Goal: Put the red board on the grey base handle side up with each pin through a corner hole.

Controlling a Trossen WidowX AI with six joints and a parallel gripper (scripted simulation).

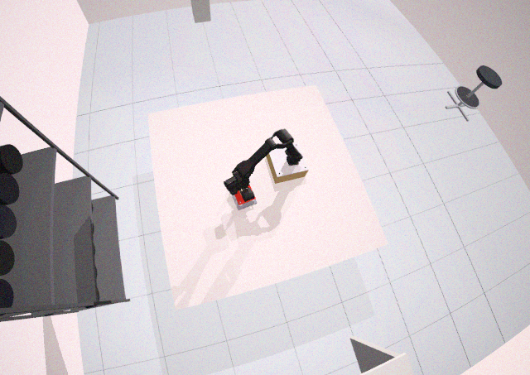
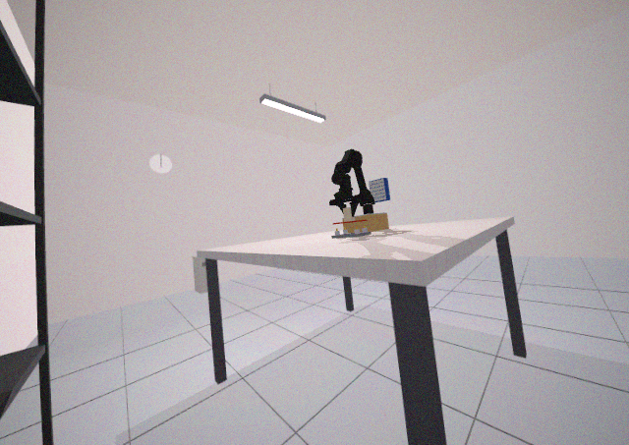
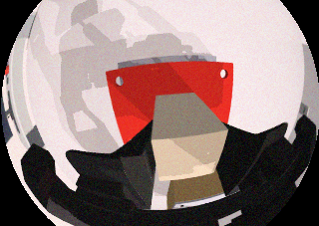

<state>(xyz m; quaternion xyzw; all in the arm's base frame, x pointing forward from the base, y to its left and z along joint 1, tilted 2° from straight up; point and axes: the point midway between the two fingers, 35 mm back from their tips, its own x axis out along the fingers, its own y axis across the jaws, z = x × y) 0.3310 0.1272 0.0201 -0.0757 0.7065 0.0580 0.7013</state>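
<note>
Right now the grey base is 9 cm below my gripper tip. Also, from my gripper tip: red board: right at my gripper tip.
</note>
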